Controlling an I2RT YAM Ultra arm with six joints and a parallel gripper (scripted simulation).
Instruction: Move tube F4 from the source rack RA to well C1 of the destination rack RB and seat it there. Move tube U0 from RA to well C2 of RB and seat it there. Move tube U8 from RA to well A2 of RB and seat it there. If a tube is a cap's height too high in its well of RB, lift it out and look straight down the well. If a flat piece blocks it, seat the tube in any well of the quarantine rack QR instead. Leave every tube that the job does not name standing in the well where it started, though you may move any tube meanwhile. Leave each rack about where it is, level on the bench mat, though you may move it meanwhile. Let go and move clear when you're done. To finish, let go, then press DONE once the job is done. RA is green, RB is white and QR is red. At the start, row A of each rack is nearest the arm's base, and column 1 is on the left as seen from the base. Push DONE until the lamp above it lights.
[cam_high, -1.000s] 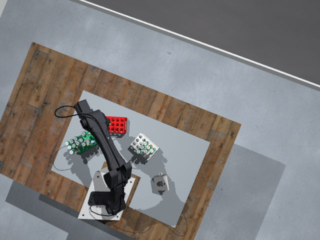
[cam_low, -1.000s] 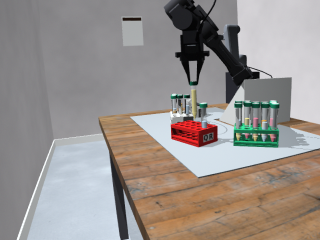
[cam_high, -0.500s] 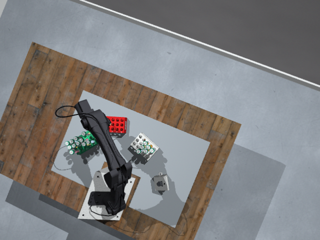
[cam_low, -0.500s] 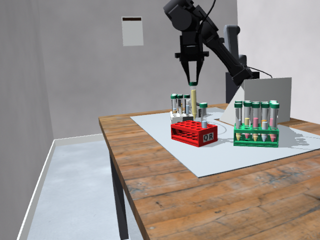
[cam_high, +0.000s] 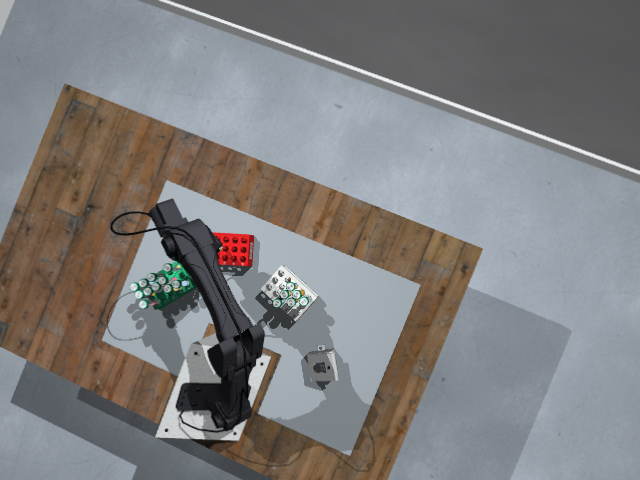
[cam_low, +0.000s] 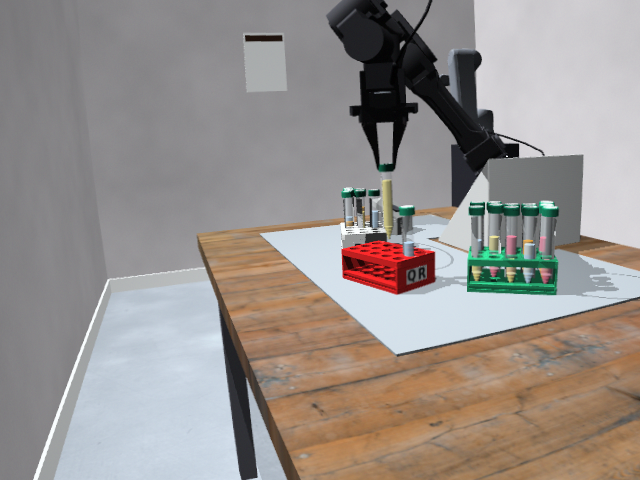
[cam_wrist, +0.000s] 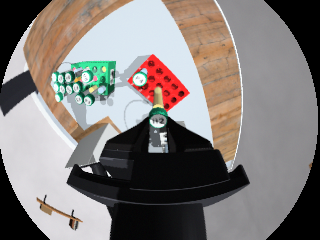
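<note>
The tube with yellow filling is 10 mm ahead of my hand, 10 mm to the left of it and 60 mm below it. The rest, counted from my hand: red rack QR 160 mm below; tube 50 mm to the left, 120 mm below; white rack RB 60 mm behind, 200 mm to the right, 160 mm below.
</note>
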